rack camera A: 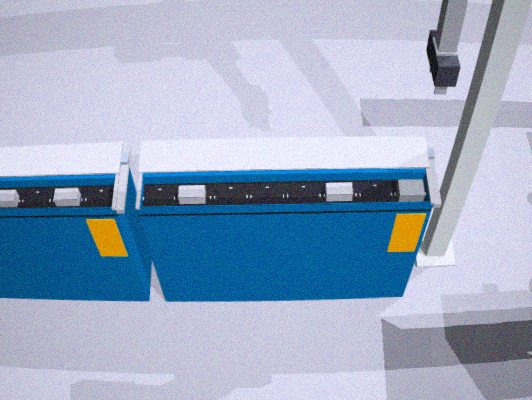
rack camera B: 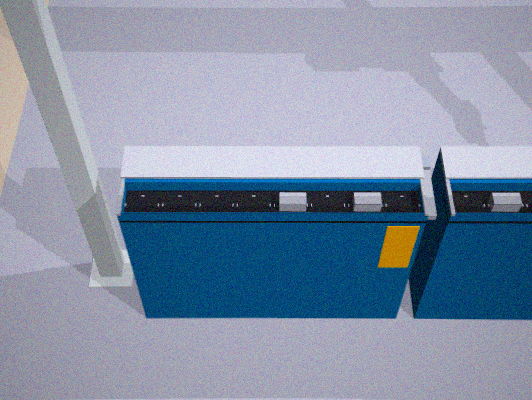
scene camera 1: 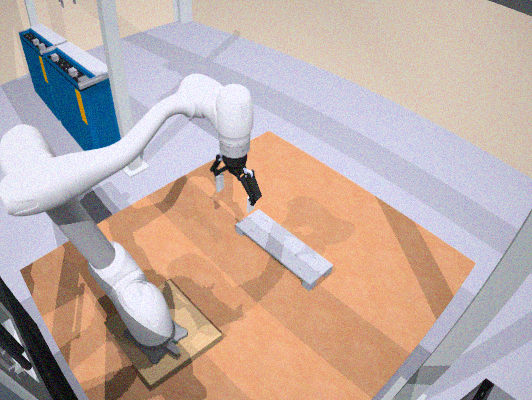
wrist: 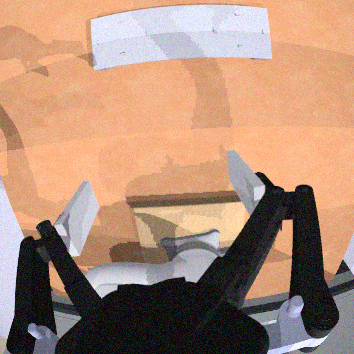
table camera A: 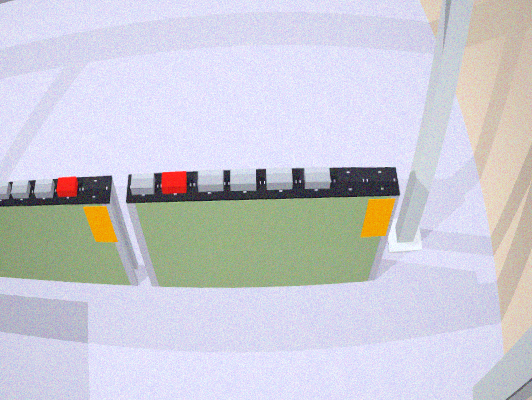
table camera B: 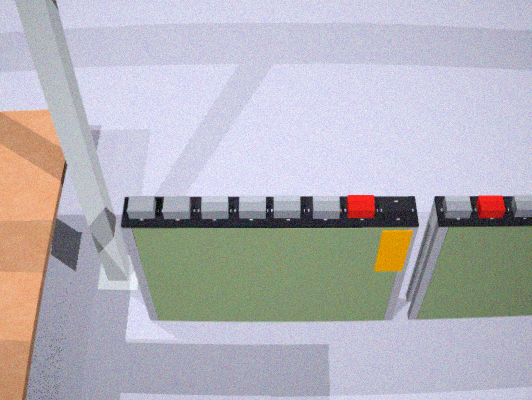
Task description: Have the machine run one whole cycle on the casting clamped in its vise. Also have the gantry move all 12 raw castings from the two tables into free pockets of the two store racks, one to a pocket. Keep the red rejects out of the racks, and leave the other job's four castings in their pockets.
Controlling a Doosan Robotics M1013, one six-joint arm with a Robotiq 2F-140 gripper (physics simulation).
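Seen in the pictures: gripper, between the fingertips: [scene camera 1: 235, 199] [wrist: 158, 180]; arm's base, origin of its link: [scene camera 1: 155, 334] [wrist: 194, 254].
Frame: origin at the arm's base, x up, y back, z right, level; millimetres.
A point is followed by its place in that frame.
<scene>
My gripper [scene camera 1: 235, 196] {x 371, y -435, z 26 mm} [wrist: 158, 180] {x 371, y -435, z 26 mm} is open and empty above the orange floor, far from racks and tables. In rack camera A, the right blue rack [rack camera A: 285, 255] {x -335, y -940, z -2555 mm} holds grey castings at its left [rack camera A: 192, 194] {x 59, y -1042, z -2897 mm}, right of centre [rack camera A: 339, 191] {x 59, y -968, z -2346 mm} and right end [rack camera A: 412, 190] {x 59, y -928, z -2063 mm}. In rack camera B, the other rack [rack camera B: 270, 270] {x -356, y -1109, z -3768 mm} holds two castings [rack camera B: 292, 201] {x 60, y -1151, z -3682 mm} [rack camera B: 367, 201] {x 60, y -1113, z -3408 mm}. One green-fronted table [table camera A: 255, 245] {x -363, y -195, z 2811 mm} bears several grey castings [table camera A: 243, 180] {x 60, y -250, z 2777 mm} and a red reject [table camera A: 174, 182] {x 59, y -290, z 2504 mm}. The other table [table camera B: 270, 275] {x -357, y -359, z 1636 mm} bears several grey castings [table camera B: 252, 207] {x 60, y -417, z 1578 mm} and a red reject [table camera B: 361, 206] {x 61, y -364, z 1984 mm}. I cannot make out the vise.
A dark gantry head [rack camera A: 445, 70] {x 815, y -865, z -2081 mm} hangs behind the right rack's right end; its load is unclear. A low white bench [scene camera 1: 285, 247] {x 10, y -636, z 110 mm} [wrist: 180, 40] {x 10, y -618, z 84 mm} stands beneath and beyond my gripper. Pale posts [scene camera 1: 114, 75] {x 122, y -1046, z -1726 mm} [rack camera A: 465, 130] {x 217, y -1068, z -1825 mm} [rack camera B: 65, 110] {x 382, y -1412, z -4442 mm} [table camera A: 430, 125] {x 223, y -298, z 3588 mm} [table camera B: 75, 115] {x 411, y -661, z 971 mm} stand near racks and tables.
</scene>
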